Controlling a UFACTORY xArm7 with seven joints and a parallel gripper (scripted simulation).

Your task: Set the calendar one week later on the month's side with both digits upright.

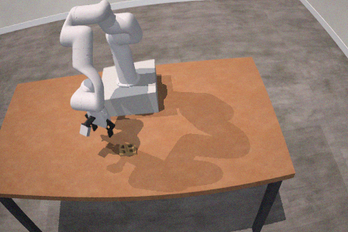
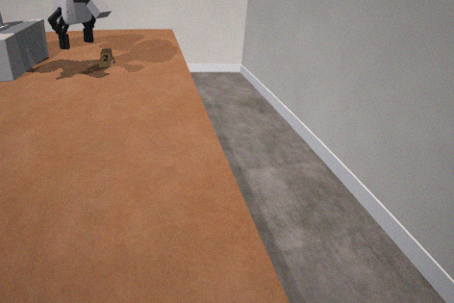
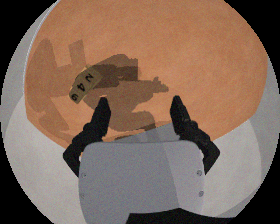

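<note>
My hand is 6 cm short of the wooden tray, 10 cm to the right of it and 8 cm above it.
</note>
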